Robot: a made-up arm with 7 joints. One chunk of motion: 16 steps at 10 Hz.
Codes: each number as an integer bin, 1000 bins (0 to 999) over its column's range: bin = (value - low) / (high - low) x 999, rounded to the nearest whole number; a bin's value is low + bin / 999 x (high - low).
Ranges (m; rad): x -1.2..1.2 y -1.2..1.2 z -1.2..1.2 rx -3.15..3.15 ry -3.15..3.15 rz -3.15..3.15
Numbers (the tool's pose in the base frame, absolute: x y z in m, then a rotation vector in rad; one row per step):
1: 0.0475 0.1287 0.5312 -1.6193 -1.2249 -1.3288
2: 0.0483 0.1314 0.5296 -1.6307 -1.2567 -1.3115
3: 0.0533 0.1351 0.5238 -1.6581 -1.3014 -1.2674
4: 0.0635 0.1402 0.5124 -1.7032 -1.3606 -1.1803
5: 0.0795 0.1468 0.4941 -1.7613 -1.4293 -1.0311
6: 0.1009 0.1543 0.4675 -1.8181 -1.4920 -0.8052
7: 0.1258 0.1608 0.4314 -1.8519 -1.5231 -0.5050
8: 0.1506 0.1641 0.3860 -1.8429 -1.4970 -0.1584
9: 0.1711 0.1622 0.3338 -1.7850 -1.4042 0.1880
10: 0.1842 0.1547 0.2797 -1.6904 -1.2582 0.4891
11: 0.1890 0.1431 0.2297 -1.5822 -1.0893 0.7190
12: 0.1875 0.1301 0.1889 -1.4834 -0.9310 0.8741
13: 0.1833 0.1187 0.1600 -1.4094 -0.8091 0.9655
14: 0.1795 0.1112 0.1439 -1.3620 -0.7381 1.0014
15: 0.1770 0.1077 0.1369 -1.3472 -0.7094 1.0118
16: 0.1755 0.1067 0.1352 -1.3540 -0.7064 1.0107
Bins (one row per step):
1: 519 553 721 243 305 289
2: 520 554 720 241 300 292
3: 522 556 718 237 293 299
4: 526 558 713 229 284 312
5: 533 561 705 220 273 336
6: 541 564 694 211 263 372
7: 552 566 679 206 258 419
8: 562 568 660 207 262 474
9: 571 567 638 216 277 529
10: 576 564 616 231 300 577
11: 578 559 595 249 327 614
12: 578 554 578 264 352 638
13: 576 549 566 276 371 653
14: 574 546 559 284 382 658
15: 573 544 556 286 387 660
16: 573 544 556 285 387 660

